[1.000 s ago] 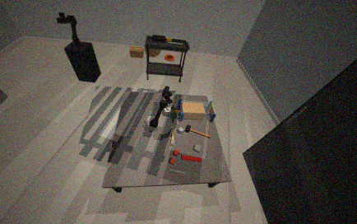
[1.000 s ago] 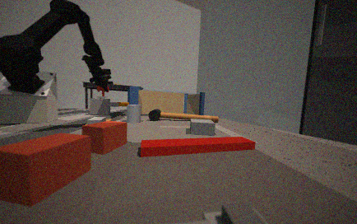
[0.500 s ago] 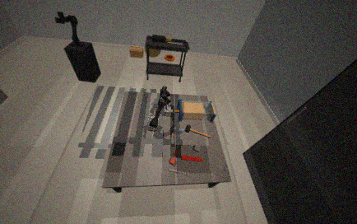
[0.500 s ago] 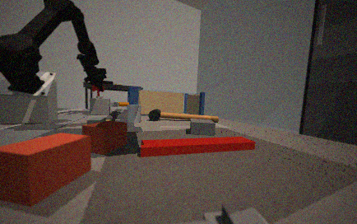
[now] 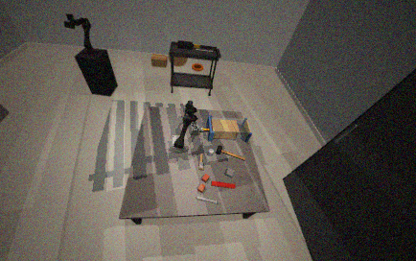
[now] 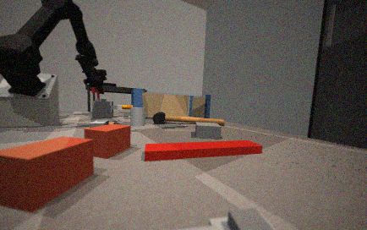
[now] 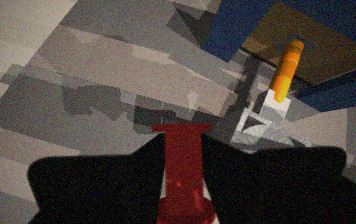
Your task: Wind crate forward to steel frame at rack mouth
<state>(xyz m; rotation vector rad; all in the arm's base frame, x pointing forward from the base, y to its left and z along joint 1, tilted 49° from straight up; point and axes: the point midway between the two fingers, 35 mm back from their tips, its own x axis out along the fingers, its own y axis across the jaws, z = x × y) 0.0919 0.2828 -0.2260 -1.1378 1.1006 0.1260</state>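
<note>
Now: gripper tip 4 cm to the left of the winch handle and 3 cm above it. Also, from my gripper tip: red knob 2 cm behind, 1 cm to the right; grey winch 11 cm to the right, 10 cm below, 2 cm ahead; blue frame 19 cm ahead, 8 cm to the right, 3 cm below.
</note>
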